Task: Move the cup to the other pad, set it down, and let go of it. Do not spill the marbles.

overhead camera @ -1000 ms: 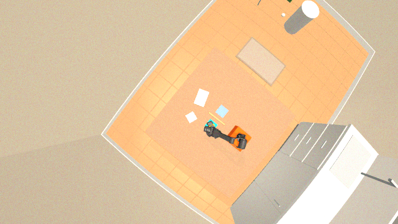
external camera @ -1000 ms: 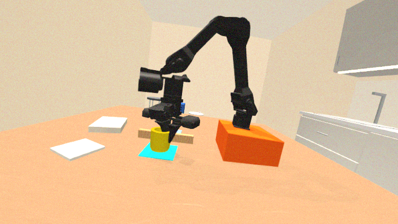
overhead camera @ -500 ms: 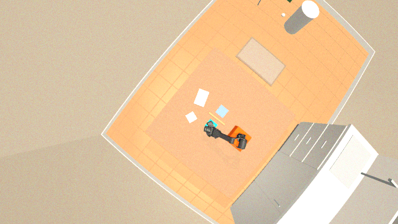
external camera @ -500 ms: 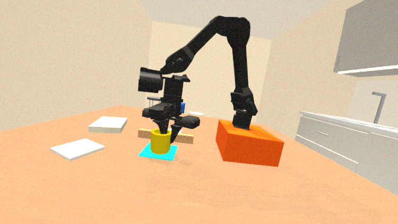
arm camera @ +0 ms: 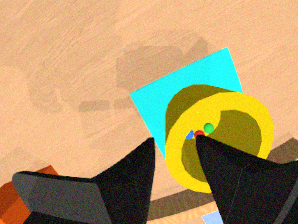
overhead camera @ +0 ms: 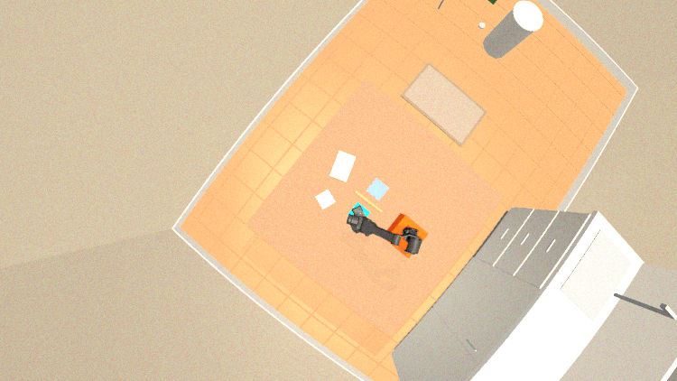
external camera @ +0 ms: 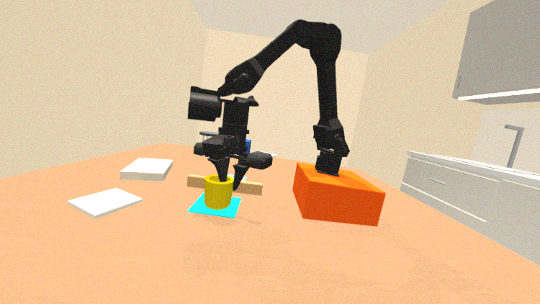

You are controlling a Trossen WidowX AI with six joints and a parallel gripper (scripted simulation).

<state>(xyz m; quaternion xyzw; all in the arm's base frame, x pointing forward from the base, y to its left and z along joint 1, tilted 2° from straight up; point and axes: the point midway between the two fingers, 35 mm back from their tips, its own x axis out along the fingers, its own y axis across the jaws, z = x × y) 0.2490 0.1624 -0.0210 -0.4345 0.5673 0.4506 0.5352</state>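
The yellow cup lies 20 mm below my gripper tip, 20 mm ahead of it and 10 mm to the right of it. The rest, counted from my gripper tip: red marble 40 mm below, 20 mm to the right, 20 mm ahead; cyan pad 60 mm below, 30 mm ahead, 10 mm to the right; wooden bar 110 mm to the right, 50 mm below, 50 mm ahead.
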